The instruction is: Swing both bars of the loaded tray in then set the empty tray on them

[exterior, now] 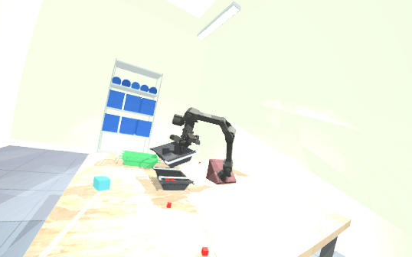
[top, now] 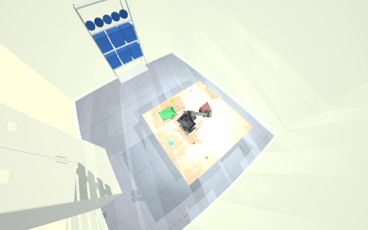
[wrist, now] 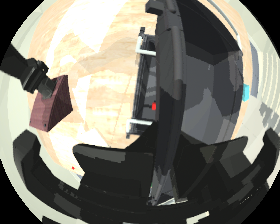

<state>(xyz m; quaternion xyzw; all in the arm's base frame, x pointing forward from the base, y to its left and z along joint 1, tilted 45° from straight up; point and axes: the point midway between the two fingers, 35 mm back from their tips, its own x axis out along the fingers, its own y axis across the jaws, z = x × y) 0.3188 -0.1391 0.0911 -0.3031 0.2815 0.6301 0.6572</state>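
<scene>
The dark tray is 7 cm ahead of my gripper tip and 1 cm above it. Round my gripper tip: cyan cube (40 cm ahead, 4 cm to the left, 16 cm below).
</scene>
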